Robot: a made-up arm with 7 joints.
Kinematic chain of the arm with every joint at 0, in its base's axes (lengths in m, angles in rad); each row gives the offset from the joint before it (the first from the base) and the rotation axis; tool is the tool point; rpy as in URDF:
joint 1: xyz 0 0 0.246 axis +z
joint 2: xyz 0 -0.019 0.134 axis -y
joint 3: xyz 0 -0.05 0.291 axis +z
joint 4: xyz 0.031 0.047 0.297 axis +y
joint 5: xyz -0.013 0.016 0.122 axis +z
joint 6: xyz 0 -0.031 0.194 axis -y
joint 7: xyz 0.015 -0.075 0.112 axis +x
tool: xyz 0 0 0 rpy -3.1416 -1.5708 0
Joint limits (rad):
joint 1: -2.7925..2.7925
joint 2: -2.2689..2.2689
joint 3: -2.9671..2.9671
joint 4: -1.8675..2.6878
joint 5: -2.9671..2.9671
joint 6: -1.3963..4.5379
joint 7: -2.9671..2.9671
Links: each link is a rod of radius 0.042 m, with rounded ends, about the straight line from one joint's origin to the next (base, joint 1, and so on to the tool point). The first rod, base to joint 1, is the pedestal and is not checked.
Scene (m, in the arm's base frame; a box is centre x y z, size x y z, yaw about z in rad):
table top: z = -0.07
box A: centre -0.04 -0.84 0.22 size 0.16 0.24 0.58 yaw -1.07
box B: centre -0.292 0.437 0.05 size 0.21 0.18 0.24 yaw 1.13
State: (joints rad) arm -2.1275 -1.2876 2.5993 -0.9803 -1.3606 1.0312 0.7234
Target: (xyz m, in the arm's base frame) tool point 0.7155 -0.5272 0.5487
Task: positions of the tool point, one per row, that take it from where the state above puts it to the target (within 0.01 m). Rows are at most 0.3 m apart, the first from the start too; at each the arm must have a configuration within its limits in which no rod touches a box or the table.
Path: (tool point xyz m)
1: -0.5363 -0.6523 0.4436
2: -0.3035 -0.7971 0.5631
3: -0.0400 -0.8400 0.6906
4: 0.2391 -0.8265 0.6416
5: 0.5015 -0.7185 0.5940
6: 0.7155 -0.5272 0.5487

